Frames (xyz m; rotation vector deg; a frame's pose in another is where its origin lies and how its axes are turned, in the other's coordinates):
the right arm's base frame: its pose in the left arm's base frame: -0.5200 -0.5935 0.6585 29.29 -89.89 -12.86
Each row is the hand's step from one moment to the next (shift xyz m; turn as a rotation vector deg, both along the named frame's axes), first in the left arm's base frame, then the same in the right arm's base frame.
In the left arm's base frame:
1: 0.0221 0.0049 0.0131 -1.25 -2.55 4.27
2: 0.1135 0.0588 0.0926 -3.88 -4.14 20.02
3: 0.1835 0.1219 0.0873 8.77 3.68 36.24
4: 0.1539 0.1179 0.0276 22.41 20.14 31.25
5: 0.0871 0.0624 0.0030 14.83 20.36 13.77
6: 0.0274 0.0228 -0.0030 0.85 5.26 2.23
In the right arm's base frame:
1: 0.0097 0.0061 -0.0235 4.95 -0.11 1.34
2: 0.0572 0.0720 -0.1283 19.70 5.98 3.01
3: 0.0246 0.1123 -0.2072 30.77 17.74 -11.93
4: -0.0271 0.0876 -0.1730 19.02 27.47 -27.72
5: -0.0247 0.0402 -0.0963 3.25 21.27 -19.00
6: -0.0127 0.0137 -0.0305 -0.37 5.45 -1.88

